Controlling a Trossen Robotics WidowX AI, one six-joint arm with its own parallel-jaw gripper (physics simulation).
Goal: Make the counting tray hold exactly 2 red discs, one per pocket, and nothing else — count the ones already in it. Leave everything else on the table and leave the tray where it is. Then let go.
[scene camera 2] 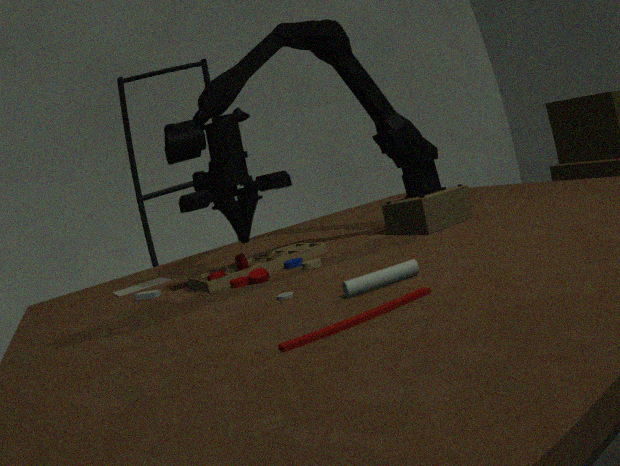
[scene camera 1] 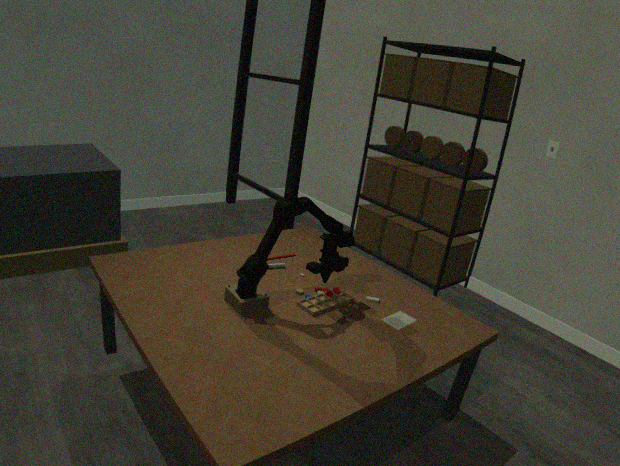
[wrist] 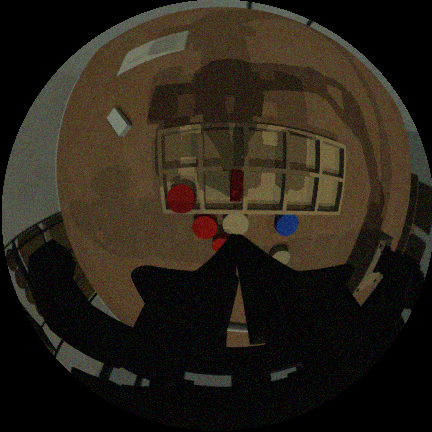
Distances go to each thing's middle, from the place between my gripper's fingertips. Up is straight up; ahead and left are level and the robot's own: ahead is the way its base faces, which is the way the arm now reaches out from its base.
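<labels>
Wooden counting tray [scene camera 2: 274, 260]: my hand 60 mm to the left of it, 50 mm above it, 20 mm past it. Red rod [scene camera 2: 300, 341]: 390 mm to the left of my hand, 60 mm below it.
</labels>
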